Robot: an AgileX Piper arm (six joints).
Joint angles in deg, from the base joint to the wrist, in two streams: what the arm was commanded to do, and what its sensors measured. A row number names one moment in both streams.
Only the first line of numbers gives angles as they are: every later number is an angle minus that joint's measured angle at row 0.
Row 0, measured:
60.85, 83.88, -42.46, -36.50, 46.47, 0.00
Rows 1 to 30, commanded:
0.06, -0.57, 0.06, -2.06, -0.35, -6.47
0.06, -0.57, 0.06, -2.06, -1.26, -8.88
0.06, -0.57, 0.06, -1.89, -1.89, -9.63
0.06, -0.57, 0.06, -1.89, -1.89, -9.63
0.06, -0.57, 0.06, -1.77, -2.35, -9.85
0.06, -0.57, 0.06, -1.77, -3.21, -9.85
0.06, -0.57, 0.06, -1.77, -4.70, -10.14
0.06, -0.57, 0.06, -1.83, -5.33, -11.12
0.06, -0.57, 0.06, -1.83, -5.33, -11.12
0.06, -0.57, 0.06, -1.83, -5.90, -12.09
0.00, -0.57, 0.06, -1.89, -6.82, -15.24
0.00, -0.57, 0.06, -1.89, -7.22, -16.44
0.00, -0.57, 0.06, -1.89, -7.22, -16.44
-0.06, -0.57, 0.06, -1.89, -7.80, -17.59
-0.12, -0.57, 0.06, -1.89, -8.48, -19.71
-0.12, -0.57, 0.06, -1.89, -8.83, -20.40
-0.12, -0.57, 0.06, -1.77, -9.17, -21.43
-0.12, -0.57, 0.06, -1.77, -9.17, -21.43
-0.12, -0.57, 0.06, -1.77, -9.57, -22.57
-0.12, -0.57, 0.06, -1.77, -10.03, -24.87
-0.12, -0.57, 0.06, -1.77, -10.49, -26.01
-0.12, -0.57, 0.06, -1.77, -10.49, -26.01
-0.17, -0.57, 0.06, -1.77, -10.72, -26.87
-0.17, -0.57, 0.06, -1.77, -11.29, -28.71
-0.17, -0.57, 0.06, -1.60, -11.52, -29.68
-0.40, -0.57, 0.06, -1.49, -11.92, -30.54
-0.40, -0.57, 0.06, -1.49, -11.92, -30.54
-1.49, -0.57, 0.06, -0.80, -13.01, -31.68
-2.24, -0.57, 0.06, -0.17, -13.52, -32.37
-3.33, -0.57, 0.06, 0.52, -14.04, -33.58
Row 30, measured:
-1.21, 0.00, 0.00, 0.40, -12.15, -30.65
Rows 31 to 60, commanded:
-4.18, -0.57, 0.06, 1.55, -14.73, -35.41
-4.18, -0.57, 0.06, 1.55, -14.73, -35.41
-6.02, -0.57, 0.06, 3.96, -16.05, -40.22
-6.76, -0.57, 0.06, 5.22, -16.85, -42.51
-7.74, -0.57, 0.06, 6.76, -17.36, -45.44
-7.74, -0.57, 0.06, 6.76, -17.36, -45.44
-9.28, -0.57, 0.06, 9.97, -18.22, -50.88
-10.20, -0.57, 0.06, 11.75, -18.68, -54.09
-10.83, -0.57, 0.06, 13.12, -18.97, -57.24
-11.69, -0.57, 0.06, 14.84, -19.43, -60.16
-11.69, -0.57, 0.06, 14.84, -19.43, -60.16
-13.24, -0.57, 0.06, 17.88, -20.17, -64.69
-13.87, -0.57, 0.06, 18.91, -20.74, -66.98
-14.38, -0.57, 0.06, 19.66, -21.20, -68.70
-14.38, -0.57, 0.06, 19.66, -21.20, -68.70
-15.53, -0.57, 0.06, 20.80, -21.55, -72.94
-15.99, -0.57, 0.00, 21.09, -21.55, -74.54
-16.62, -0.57, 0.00, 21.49, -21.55, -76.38
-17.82, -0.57, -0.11, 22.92, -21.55, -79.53
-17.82, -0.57, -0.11, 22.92, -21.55, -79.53
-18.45, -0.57, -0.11, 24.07, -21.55, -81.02
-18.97, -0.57, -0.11, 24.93, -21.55, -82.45
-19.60, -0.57, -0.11, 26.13, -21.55, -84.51
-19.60, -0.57, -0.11, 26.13, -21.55, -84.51
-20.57, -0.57, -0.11, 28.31, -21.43, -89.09
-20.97, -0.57, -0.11, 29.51, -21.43, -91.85
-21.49, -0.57, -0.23, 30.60, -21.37, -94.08
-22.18, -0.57, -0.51, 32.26, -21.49, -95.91
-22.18, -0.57, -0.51, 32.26, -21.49, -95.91
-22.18, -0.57, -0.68, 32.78, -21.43, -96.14
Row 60, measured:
-21.49, 0.00, 0.00, 30.48, -19.94, -92.99
